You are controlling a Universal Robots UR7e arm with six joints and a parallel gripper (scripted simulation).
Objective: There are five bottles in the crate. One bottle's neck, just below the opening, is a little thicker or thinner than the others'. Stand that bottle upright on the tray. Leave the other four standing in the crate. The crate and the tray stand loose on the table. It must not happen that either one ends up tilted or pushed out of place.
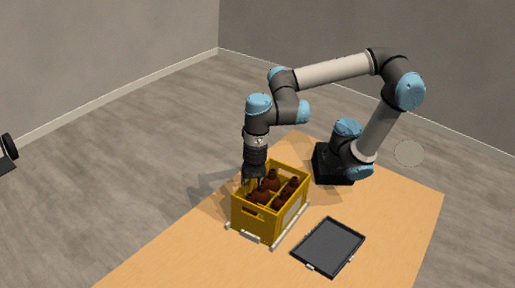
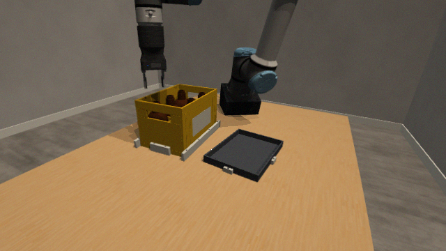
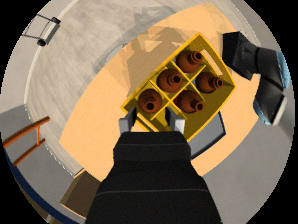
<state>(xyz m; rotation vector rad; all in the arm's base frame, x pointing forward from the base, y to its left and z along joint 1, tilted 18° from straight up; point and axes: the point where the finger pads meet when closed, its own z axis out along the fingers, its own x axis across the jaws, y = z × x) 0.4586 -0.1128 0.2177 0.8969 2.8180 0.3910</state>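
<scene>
My gripper is now 15 cm above the yellow crate, 9 cm past it and 3 cm to the right of it. Round my hand: dark tray (30 cm to the left, 22 cm below, 12 cm behind); then bottle (14 cm below, 10 cm behind, 7 cm to the left).
</scene>
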